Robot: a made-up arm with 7 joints. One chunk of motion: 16 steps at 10 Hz.
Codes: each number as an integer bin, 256 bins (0 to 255) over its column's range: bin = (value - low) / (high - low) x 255, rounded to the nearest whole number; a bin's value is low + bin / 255 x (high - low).
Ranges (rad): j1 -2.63..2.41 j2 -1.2..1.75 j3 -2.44..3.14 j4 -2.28..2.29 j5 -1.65..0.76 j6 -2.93..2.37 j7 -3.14..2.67
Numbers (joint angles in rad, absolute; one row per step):
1: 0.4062 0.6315 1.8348 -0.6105 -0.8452 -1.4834 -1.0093
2: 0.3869 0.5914 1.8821 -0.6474 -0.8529 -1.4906 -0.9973
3: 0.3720 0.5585 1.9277 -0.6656 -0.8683 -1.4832 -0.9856
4: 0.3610 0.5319 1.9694 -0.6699 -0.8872 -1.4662 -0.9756
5: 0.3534 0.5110 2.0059 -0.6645 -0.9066 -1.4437 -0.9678
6: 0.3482 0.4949 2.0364 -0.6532 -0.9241 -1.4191 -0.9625
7: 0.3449 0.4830 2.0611 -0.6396 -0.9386 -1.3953 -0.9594
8: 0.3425 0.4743 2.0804 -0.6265 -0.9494 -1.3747 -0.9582
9: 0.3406 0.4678 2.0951 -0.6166 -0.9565 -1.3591 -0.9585
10: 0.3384 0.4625 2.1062 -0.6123 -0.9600 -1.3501 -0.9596
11: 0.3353 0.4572 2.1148 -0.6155 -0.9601 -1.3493 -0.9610
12: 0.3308 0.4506 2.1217 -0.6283 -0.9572 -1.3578 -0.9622
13: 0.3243 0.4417 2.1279 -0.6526 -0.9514 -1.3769 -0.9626
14: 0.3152 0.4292 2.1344 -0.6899 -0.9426 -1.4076 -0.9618
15: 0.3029 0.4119 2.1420 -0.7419 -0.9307 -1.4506 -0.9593
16: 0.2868 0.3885 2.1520 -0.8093 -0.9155 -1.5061 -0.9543
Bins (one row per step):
1: 154 158 195 93 85 70 94
2: 153 155 198 91 84 69 94
3: 152 152 200 90 83 70 95
4: 151 150 202 90 81 70 95
5: 151 148 203 90 79 72 95
6: 151 147 205 91 77 73 96
7: 151 145 206 92 75 74 96
8: 150 145 207 92 74 75 96
9: 150 144 207 93 73 76 96
10: 150 144 208 93 73 76 96
11: 150 143 208 93 73 76 96
12: 150 143 208 92 73 76 96
13: 149 142 209 91 74 75 96
14: 149 141 209 89 75 73 96
15: 148 139 209 86 76 71 96
16: 148 137 210 82 78 69 96

